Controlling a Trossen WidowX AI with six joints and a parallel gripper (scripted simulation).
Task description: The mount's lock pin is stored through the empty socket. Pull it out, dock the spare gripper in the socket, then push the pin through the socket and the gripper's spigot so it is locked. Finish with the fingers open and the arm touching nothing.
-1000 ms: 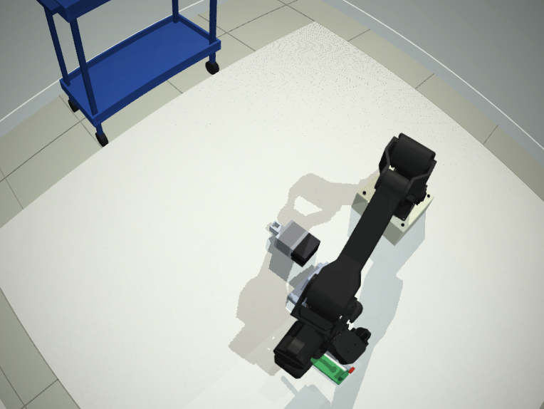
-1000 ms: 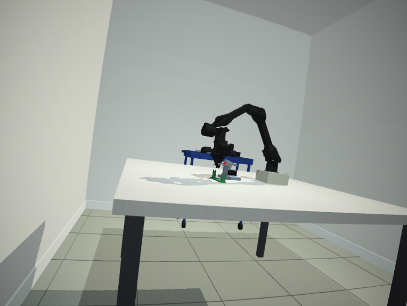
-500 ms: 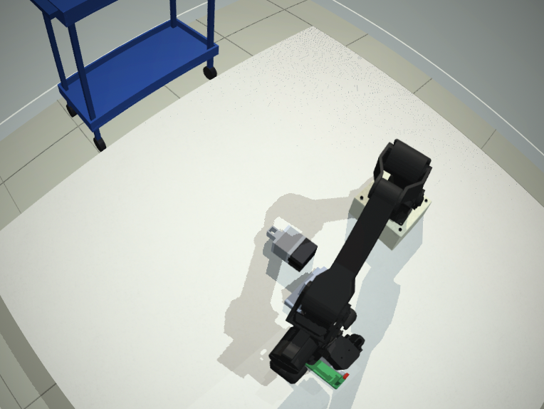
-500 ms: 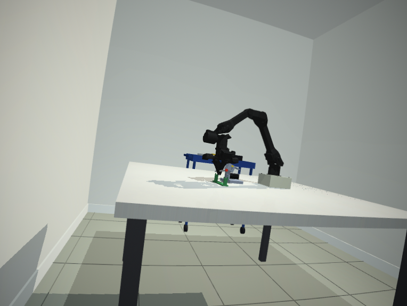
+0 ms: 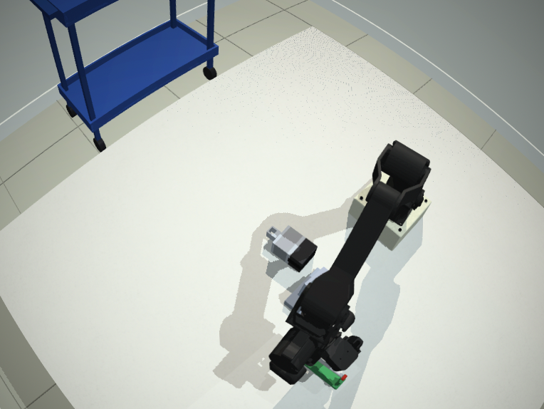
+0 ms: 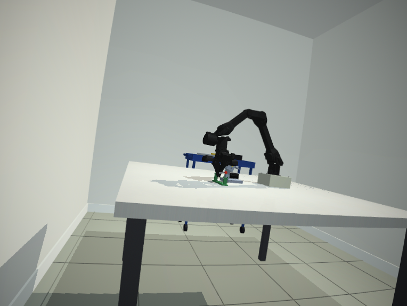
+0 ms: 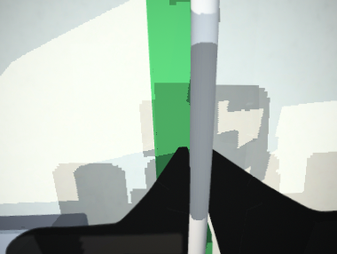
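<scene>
Right now the green holder is 2 cm to the left of my gripper tip and 1 cm below it. Round my gripper tip: spare gripper: 19 cm behind, 19 cm to the right, 1 cm below; grey mount: 12 cm behind, 8 cm to the right, 2 cm above.
</scene>
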